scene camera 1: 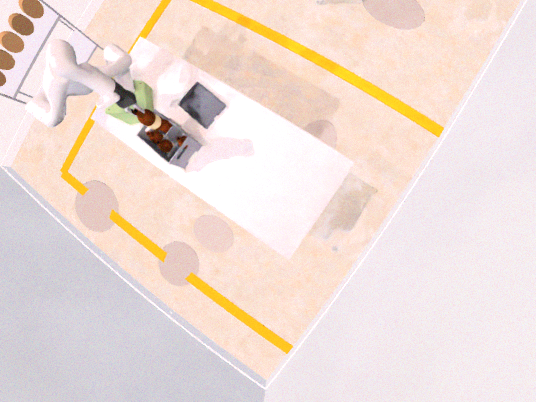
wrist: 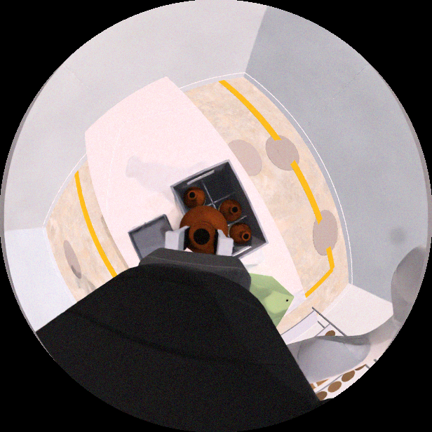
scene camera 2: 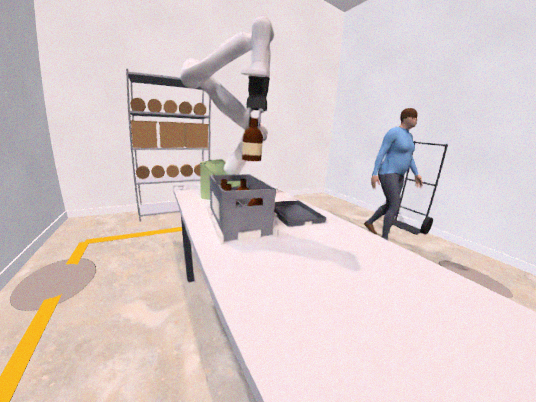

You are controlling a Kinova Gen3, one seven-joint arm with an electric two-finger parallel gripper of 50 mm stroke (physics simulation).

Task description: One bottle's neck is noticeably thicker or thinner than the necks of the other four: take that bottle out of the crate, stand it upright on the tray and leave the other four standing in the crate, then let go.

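Places are measured from the arm's base along level axes (x ahead, y left, z up), in metres.
Pixels of known places: gripper, fingertip midpoint: (scene camera 1: 140, 113) (scene camera 2: 253, 126); arm's base, link origin: (scene camera 1: 126, 89) (scene camera 2: 230, 171).
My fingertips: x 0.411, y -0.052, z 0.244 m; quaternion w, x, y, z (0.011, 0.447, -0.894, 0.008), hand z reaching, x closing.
For each thing: its top centre in the pictures, then the offset to it from my fingertips. "pt": a spot on its surface instead.
- brown bottle, top centre: (scene camera 2: 253, 118) (scene camera 1: 135, 111) 0.030 m up, 0.003 m ahead, 0.002 m right
- grey crate, top centre: (scene camera 2: 239, 181) (scene camera 1: 161, 135) 0.207 m down, 0.002 m back, 0.050 m right
- dark tray, surface spot: (scene camera 2: 299, 214) (scene camera 1: 206, 105) pt 0.377 m down, 0.016 m ahead, 0.251 m left
My gripper (scene camera 1: 138, 110) (scene camera 2: 254, 116) (wrist: 202, 236) is shut on the neck of a brown bottle (scene camera 1: 145, 118) (scene camera 2: 252, 149) (wrist: 202, 220) with a cream label. The bottle hangs upright above the grey crate (scene camera 1: 186, 152) (scene camera 2: 248, 217) (wrist: 252, 210), its base clear of the rim. In the wrist view three other brown bottles (wrist: 194, 196) (wrist: 230, 210) (wrist: 241, 233) stand in crate compartments; the held bottle hides part of the crate. The dark tray (scene camera 1: 203, 104) (scene camera 2: 299, 214) (wrist: 151, 236) lies flat on the table beside the crate, with no bottle on it.
A green container (scene camera 1: 144, 95) (scene camera 2: 205, 181) (wrist: 270, 296) stands on the table behind the crate, near the arm. A shelf unit (scene camera 2: 155, 78) stands at the back wall. A person in blue (scene camera 2: 397, 154) is on the floor beyond the table, beside a hand truck (scene camera 2: 437, 182).
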